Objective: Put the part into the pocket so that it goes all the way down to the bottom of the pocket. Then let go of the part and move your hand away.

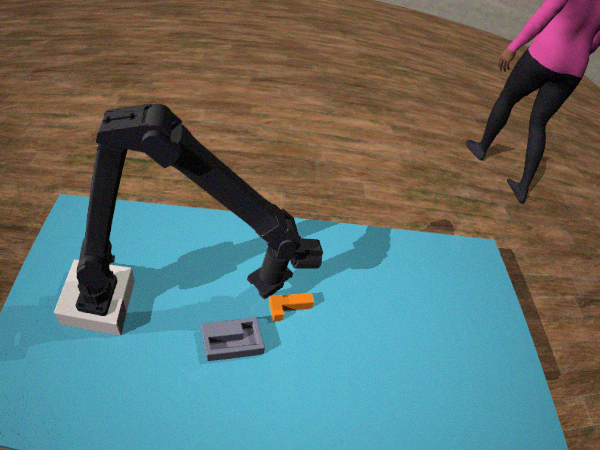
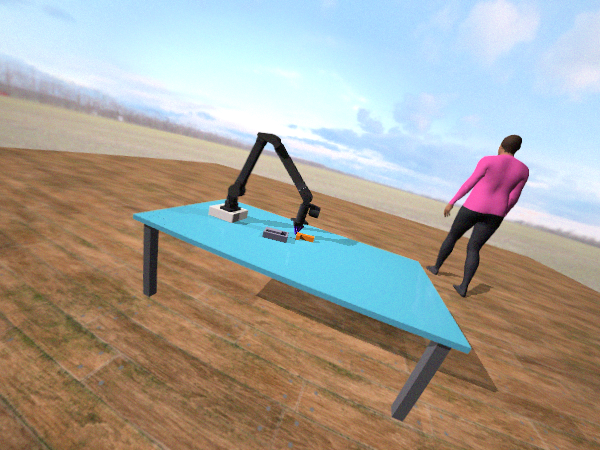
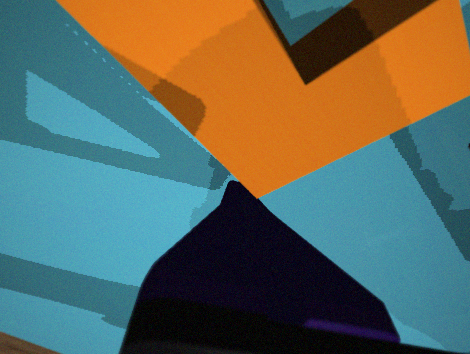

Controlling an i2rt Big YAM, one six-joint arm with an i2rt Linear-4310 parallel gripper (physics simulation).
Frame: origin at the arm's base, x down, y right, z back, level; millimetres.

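Seen in the pictures: gripper, fingertip midpoint: [image 1: 263, 295] [image 2: 295, 234] [image 3: 232, 192]; arm's base at its link origin: [image 1: 97, 294] [image 2: 230, 209].
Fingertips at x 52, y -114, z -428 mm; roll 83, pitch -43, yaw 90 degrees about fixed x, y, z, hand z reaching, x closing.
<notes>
Offsets run from my fingertips to a thing's top centre. Level surfaces: height alone.
The orange L-shaped part {dx -26, dy +36, dz -77 mm} [image 1: 290, 304] [image 2: 304, 237] [image 3: 265, 126] lies flat on the blue table {dx +5 mm} [image 1: 387, 362] [image 2: 338, 270]. The grey block with the L-shaped pocket {dx -32, dy +156, dz +69 mm} [image 1: 235, 352] [image 2: 275, 235] lies just in front and to the left of it, and the pocket is empty. My gripper [image 1: 265, 292] [image 2: 295, 227] [image 3: 232, 192] is shut with nothing between the fingers. It is low over the table, and its closed dark fingertips are at the near corner of the part, on the side away from the block.
The arm's white base [image 1: 92, 323] [image 2: 228, 213] stands at the table's left. A person in a pink top [image 1: 537, 87] [image 2: 484, 203] walks on the wooden floor beyond the table's far right corner.
</notes>
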